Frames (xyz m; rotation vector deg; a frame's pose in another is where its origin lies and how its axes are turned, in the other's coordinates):
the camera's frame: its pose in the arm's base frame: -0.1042 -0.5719 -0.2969 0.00 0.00 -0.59
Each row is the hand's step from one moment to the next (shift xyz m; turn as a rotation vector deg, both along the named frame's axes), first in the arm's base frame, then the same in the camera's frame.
Working: the arm's base frame: its pose in the camera's frame: 0.0983 0.5729 0.2969 0.00 0.00 0.59

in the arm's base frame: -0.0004 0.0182 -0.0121 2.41 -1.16 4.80
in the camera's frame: -0.0006 0.0182 -0.0121 2.42 -1.14 4.80
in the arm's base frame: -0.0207 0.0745 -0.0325 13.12 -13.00 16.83
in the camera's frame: -0.0215 0.0743 -0.0325 13.25 -12.86 16.83
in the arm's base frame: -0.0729 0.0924 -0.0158 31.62 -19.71 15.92
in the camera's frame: -0.0738 0.0916 -0.0158 31.82 -19.38 15.92
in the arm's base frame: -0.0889 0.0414 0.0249 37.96 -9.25 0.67
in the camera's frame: -0.0893 0.0405 0.0249 38.05 -8.86 0.67
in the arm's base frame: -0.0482 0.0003 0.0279 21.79 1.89 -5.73
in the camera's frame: -0.0482 -0.0002 0.0279 21.77 2.11 -5.73
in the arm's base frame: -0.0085 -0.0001 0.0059 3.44 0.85 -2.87
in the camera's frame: -0.0085 -0.0002 0.0059 3.43 0.89 -2.87
